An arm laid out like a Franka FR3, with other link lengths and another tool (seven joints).
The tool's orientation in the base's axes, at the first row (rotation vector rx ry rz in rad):
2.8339, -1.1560, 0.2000
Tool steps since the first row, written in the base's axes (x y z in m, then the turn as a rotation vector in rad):
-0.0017, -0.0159, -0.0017, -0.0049, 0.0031, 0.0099
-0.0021, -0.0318, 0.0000, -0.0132, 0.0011, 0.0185
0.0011, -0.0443, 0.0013, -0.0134, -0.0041, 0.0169
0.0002, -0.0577, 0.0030, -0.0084, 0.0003, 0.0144
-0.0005, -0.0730, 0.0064, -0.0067, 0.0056, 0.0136
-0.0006, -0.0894, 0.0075, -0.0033, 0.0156, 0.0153
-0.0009, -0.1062, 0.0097, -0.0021, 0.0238, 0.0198
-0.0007, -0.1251, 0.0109, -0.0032, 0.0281, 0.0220
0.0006, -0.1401, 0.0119, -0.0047, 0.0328, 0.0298
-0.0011, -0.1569, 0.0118, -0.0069, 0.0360, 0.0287
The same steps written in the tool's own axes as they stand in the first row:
0.0095, 0.0125, 0.0034, -0.0041, 0.0014, -0.0106
0.0205, 0.0242, 0.0036, -0.0074, 0.0088, -0.0196
0.0316, 0.0309, 0.0040, -0.0041, 0.0126, -0.0175
0.0404, 0.0411, 0.0039, -0.0040, 0.0060, -0.0150
0.0510, 0.0526, 0.0022, -0.0066, 0.0010, -0.0147
0.0624, 0.0644, 0.0031, -0.0108, -0.0085, -0.0173
0.0742, 0.0766, 0.0028, -0.0150, -0.0151, -0.0226
0.0875, 0.0900, 0.0039, -0.0184, -0.0174, -0.0254
0.0990, 0.0998, 0.0048, -0.0216, -0.0195, -0.0338
0.1093, 0.1130, 0.0067, -0.0255, -0.0203, -0.0333

